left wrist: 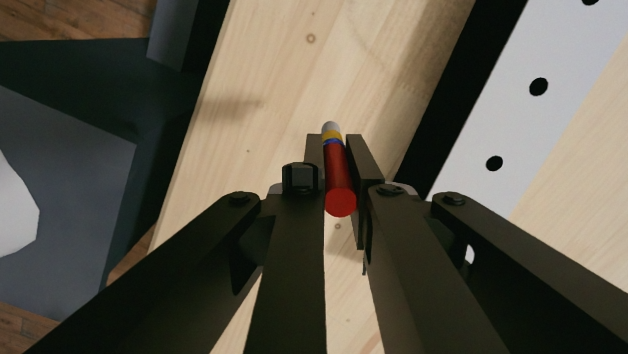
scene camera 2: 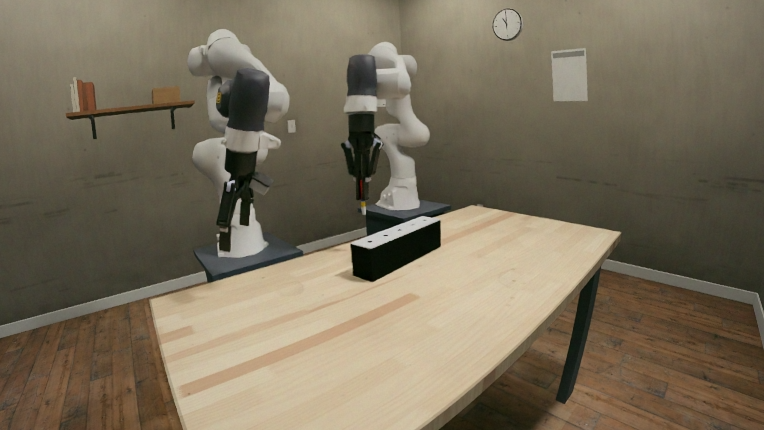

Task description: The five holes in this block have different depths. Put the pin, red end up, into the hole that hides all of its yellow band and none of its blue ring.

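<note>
The pin (scene camera 2: 363, 205) (left wrist: 338, 167) is upright, red end up, with a blue ring, a yellow band and a pale lower tip. My left gripper (scene camera 2: 362, 191) (left wrist: 333, 158) is shut on its red part and holds it in the air, behind the block in the scene view. The block (scene camera 2: 399, 247) (left wrist: 515, 90) is long and black with a pale top; several holes show in that top. In the left wrist view the block lies to the right of the pin, apart from it. My right gripper (scene camera 2: 235, 230) is open and empty, left of the block in the scene view.
The wooden table (scene camera 2: 481, 299) (left wrist: 270, 75) carries the block near its back edge. The left arm's dark pedestal (scene camera 2: 435, 207) stands behind the table, the right arm's pedestal (scene camera 2: 283, 255) at the back left. A shelf (scene camera 2: 133, 109) is on the wall.
</note>
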